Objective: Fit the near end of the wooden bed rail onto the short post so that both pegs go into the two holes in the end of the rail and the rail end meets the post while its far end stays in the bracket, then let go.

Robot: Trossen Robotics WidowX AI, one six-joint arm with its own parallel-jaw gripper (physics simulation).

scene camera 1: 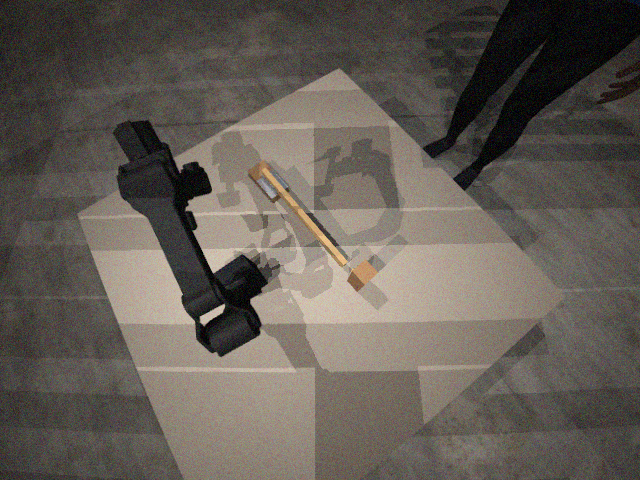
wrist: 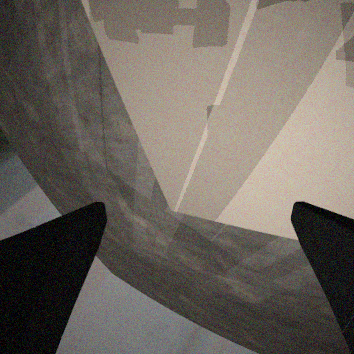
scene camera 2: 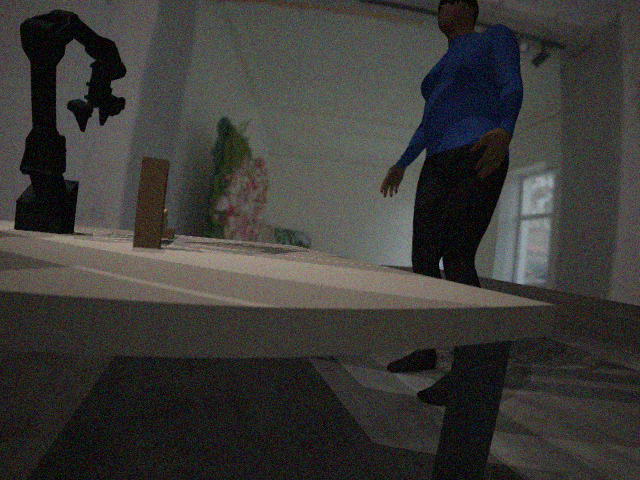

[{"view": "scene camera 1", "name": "my gripper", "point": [169, 194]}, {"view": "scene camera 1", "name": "wooden bed rail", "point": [331, 249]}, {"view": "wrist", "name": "my gripper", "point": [200, 212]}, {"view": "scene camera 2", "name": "my gripper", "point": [92, 128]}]
